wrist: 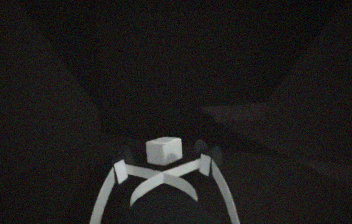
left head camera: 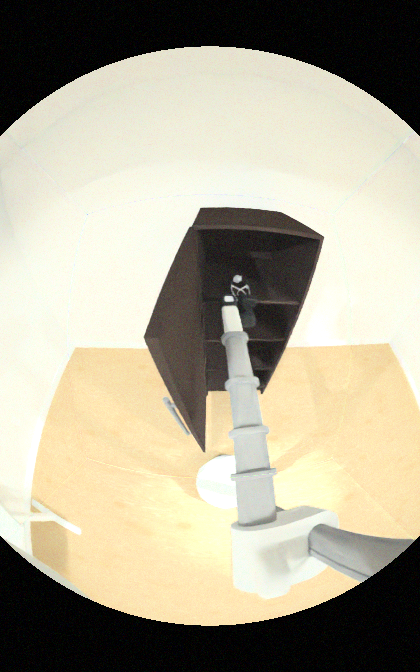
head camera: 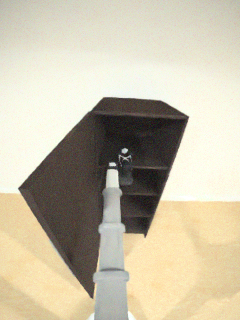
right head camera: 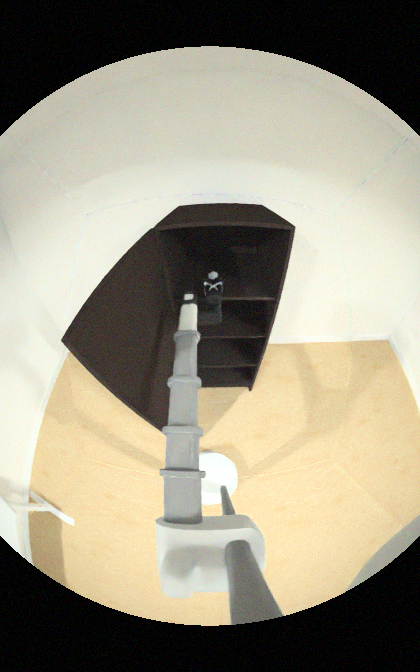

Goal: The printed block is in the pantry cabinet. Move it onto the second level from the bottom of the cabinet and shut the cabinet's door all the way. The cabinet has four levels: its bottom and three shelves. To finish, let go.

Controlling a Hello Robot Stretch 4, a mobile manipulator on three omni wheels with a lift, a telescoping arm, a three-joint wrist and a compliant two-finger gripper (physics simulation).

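Places are measured from the robot's base along level axes (x ahead, y left, z up), in centimetres.
Pixels of known places: gripper, fingertip midpoint: [wrist: 162, 155] [head camera: 124, 152] [right head camera: 212, 277]; robot's base at its link origin: [right head camera: 208, 476].
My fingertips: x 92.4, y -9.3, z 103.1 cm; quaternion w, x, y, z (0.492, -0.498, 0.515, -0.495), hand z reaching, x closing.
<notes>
For each thing: its top centre in the pictures, then the offset to it from my fingertips. "pt": a spot on its surface instead.
- printed block at its top centre: [wrist: 163, 139] [right head camera: 212, 272] [head camera: 124, 149] dx +3.5, dy -0.3, dz +1.2 cm
- dark brown cabinet at a spot on its surface: [right head camera: 225, 214] pt dx -4.4, dy -6.5, dz +34.2 cm
The printed block [head camera: 124, 150] [left head camera: 237, 278] [right head camera: 213, 275] [wrist: 164, 151] is small and pale and sits in the cabinet's top level, above the highest shelf [head camera: 151, 167] [left head camera: 280, 302] [right head camera: 250, 299]. My gripper [head camera: 125, 156] [left head camera: 240, 286] [right head camera: 213, 283] [wrist: 162, 155] is open inside that level, its fingertips apart on either side of the block, with dark gaps showing beside it. Whether the block lies fully between the pads or slightly beyond them is hard to tell. The dark brown cabinet [head camera: 132, 106] [left head camera: 250, 216] [right head camera: 225, 214] has its door [head camera: 65, 200] [left head camera: 175, 295] [right head camera: 115, 320] wide open on the left.
My telescoping arm [head camera: 111, 250] [left head camera: 247, 410] [right head camera: 183, 405] reaches into the cabinet close to the open door. A bar handle [left head camera: 176, 416] is on the door's outer side. A white round object [left head camera: 215, 480] [right head camera: 220, 477] is on the floor below the arm. The wrist view is very dark.
</notes>
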